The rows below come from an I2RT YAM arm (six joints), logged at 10 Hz.
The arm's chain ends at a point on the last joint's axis. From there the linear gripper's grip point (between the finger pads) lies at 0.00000 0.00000 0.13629 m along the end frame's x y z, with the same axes.
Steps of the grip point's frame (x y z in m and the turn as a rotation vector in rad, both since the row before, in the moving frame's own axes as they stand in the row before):
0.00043, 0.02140, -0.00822, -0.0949, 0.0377, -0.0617
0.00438, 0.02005, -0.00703, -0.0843, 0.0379, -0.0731
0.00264, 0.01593, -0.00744, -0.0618, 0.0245, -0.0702
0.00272, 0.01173, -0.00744, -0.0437, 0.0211, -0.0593
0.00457, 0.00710, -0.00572, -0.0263, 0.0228, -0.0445
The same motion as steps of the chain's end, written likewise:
-0.00509, 0.00866, -0.00751, -0.0949, 0.0377, -0.0617
-0.00119, 0.00878, -0.00645, -0.0843, 0.0379, -0.0731
-0.00099, 0.00764, -0.00714, -0.0618, 0.0245, -0.0702
-0.00033, 0.00587, -0.00728, -0.0437, 0.0211, -0.0593
0.00138, 0.00359, -0.00564, -0.0263, 0.0228, -0.0445

